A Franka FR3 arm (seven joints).
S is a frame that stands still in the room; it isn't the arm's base.
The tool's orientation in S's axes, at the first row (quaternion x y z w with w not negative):
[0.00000 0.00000 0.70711 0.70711]
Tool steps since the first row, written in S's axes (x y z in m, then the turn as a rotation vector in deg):
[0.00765 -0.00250 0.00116 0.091 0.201 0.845]
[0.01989 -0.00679 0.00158 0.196 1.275 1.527]
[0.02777 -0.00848 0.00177 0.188 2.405 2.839]
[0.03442 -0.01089 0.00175 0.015 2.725 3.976]
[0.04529 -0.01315 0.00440 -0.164 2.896 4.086]
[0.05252 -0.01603 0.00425 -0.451 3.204 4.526]
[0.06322 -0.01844 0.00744 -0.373 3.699 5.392]
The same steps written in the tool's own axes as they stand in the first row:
[-0.00250 -0.00765 0.00116 0.201 -0.091 0.845]
[-0.00679 -0.01989 0.00158 1.275 -0.196 1.527]
[-0.00848 -0.02777 0.00177 2.405 -0.188 2.839]
[-0.01089 -0.03442 0.00175 2.725 -0.015 3.976]
[-0.01315 -0.04529 0.00440 2.896 0.164 4.086]
[-0.01603 -0.05252 0.00425 3.204 0.451 4.526]
[-0.01844 -0.06322 0.00744 3.699 0.373 5.392]

